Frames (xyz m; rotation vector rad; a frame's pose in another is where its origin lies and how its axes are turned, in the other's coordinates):
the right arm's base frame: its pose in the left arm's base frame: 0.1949 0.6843 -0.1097 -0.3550 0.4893 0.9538
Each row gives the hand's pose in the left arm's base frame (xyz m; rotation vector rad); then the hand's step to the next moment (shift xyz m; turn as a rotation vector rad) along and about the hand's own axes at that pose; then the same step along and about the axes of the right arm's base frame.
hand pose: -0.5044 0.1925 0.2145 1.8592 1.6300 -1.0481
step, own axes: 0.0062 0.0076 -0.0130 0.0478 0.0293 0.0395
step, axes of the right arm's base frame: 0.0124 -0.0026 0.0102 0.0411 -0.0144 -0.0530
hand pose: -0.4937 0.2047 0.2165 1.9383 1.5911 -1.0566
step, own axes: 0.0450 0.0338 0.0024 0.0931 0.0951 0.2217
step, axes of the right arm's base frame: 0.0513 -0.0160 -0.0170 0.0506 -0.0774 -0.2415
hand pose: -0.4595 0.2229 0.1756 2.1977 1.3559 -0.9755
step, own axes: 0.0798 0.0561 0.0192 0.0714 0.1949 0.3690
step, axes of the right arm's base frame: 0.0798 -0.0441 -0.0396 0.0086 -0.1768 -0.3846
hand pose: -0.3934 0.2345 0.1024 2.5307 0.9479 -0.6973
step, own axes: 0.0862 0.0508 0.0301 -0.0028 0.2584 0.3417
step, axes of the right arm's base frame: 0.0703 -0.0672 -0.0381 -0.0776 -0.2230 -0.3575
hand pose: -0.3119 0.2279 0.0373 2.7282 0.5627 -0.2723
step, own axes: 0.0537 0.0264 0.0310 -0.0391 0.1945 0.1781
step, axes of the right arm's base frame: 0.0352 -0.0526 -0.0231 -0.1039 -0.1450 -0.1981
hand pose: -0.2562 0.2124 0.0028 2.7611 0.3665 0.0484
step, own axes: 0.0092 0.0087 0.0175 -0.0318 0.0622 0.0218
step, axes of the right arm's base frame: 0.0055 -0.0156 -0.0139 -0.0568 -0.0271 -0.0373
